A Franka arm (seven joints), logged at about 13 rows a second.
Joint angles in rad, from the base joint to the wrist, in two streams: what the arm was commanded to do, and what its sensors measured. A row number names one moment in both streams.
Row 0, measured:
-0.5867, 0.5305, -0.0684, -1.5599, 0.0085, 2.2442, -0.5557
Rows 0 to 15, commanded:
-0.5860, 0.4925, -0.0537, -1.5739, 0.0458, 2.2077, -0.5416
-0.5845, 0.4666, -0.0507, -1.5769, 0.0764, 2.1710, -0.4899
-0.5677, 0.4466, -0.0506, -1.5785, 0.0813, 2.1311, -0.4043
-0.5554, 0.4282, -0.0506, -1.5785, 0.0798, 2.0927, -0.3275
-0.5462, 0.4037, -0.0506, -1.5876, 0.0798, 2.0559, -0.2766
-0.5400, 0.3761, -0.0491, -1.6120, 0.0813, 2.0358, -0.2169
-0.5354, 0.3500, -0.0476, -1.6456, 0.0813, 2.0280, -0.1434
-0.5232, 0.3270, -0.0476, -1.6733, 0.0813, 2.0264, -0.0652
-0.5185, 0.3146, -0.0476, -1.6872, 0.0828, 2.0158, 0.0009
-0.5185, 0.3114, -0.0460, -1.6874, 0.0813, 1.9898, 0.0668
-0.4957, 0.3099, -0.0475, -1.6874, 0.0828, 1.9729, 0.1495
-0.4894, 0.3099, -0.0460, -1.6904, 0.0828, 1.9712, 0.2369
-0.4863, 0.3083, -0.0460, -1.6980, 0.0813, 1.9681, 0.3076
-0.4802, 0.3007, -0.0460, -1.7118, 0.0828, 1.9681, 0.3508
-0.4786, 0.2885, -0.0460, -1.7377, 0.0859, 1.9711, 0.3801
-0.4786, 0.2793, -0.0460, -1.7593, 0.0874, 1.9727, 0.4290
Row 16, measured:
-0.4836, 0.3403, -0.0415, -1.6791, 0.0659, 1.9696, 0.3573
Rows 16 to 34, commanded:
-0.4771, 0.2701, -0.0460, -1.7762, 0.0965, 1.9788, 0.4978
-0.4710, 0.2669, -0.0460, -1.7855, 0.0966, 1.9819, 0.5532
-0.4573, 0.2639, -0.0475, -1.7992, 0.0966, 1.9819, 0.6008
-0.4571, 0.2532, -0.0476, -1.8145, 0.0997, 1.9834, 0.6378
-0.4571, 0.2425, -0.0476, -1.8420, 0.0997, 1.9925, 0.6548
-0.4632, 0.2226, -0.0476, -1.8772, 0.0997, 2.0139, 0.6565
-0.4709, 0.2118, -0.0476, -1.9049, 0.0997, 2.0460, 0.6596
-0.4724, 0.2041, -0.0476, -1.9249, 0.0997, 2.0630, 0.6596
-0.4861, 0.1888, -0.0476, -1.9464, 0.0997, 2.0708, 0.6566
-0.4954, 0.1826, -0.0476, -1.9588, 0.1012, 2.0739, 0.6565
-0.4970, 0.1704, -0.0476, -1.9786, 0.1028, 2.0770, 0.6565
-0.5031, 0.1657, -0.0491, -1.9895, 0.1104, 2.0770, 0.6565
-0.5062, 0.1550, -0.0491, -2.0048, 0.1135, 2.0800, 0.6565
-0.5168, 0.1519, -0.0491, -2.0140, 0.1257, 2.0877, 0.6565
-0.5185, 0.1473, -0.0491, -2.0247, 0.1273, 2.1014, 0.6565
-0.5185, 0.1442, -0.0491, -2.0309, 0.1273, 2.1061, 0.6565
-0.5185, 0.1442, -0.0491, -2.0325, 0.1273, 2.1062, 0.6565
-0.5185, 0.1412, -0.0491, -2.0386, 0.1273, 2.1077, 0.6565
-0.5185, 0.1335, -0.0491, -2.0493, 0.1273, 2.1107, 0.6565
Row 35, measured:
-0.5043, 0.1818, -0.0572, -1.9823, 0.1060, 2.0884, 0.6433
